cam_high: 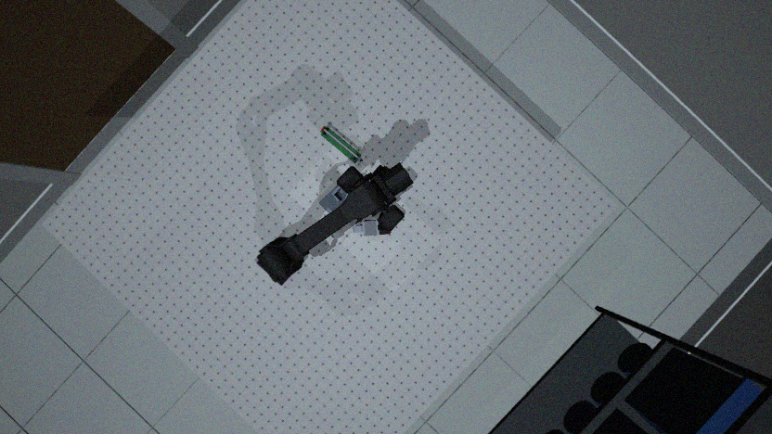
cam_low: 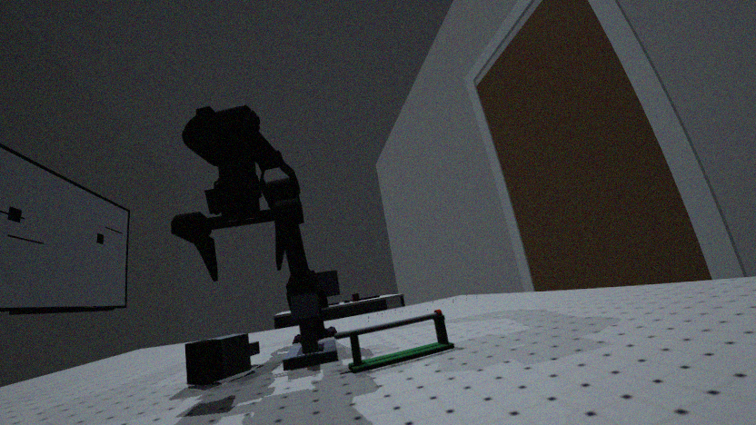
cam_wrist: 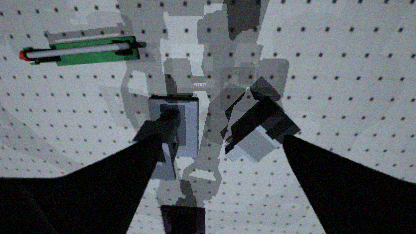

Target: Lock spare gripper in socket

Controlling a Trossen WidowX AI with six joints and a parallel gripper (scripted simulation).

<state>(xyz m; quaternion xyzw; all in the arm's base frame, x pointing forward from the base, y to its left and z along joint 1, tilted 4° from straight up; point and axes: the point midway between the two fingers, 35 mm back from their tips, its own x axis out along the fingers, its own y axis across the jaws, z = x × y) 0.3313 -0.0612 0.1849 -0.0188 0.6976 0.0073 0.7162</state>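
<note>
Now: gripper tip 60 mm past the spare gripper, 60 mm to the left of it and 110 mm above it. Round my gripper tip: green rack: 50 mm ahead, 200 mm to the left, 120 mm below; grey mount: 60 mm behind, 80 mm to the left, 90 mm below.
</note>
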